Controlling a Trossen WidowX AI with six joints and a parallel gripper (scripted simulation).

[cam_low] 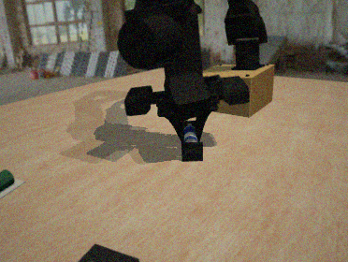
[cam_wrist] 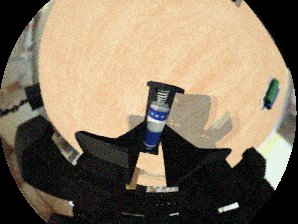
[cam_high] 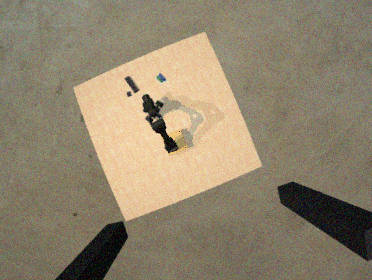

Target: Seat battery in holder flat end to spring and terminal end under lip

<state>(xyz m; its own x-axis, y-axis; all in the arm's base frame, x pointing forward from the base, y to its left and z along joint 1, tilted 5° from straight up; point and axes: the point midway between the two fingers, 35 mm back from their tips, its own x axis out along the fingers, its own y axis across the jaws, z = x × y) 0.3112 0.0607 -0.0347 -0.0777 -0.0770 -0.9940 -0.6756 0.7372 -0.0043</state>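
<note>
The battery is 1 cm above my gripper tip.
</note>
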